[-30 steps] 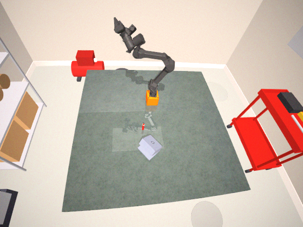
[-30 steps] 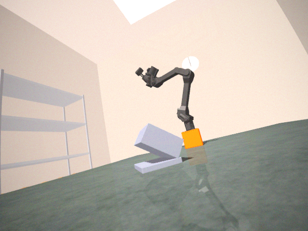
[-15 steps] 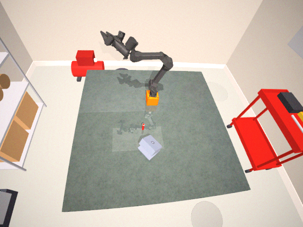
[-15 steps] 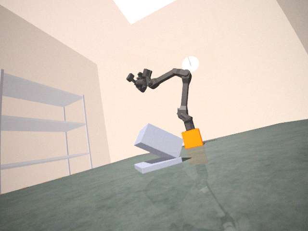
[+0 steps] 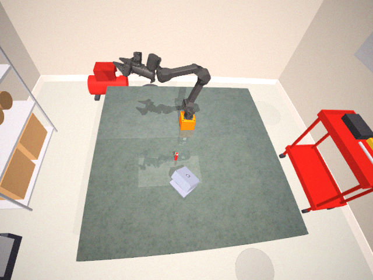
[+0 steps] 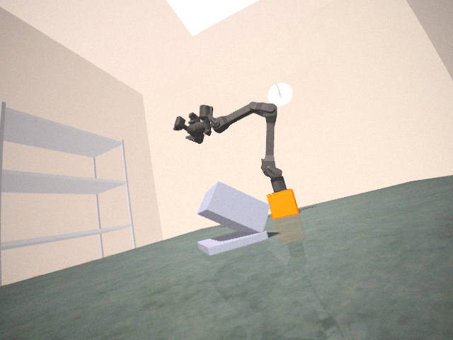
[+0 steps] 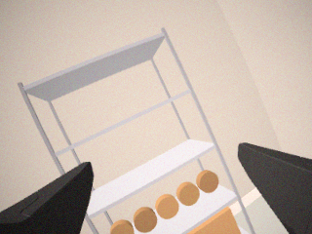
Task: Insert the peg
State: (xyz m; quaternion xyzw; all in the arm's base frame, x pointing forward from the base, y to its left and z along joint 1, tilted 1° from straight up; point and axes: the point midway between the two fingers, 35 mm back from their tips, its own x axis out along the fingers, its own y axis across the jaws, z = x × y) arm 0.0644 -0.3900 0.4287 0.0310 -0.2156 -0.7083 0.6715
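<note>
Right now the red peg is 24 cm ahead of my gripper tip, 38 cm to the left of it and 47 cm below it. The rest, counted from my gripper tip: grey sloped panel: 40 cm ahead, 45 cm to the left, 46 cm below.
</note>
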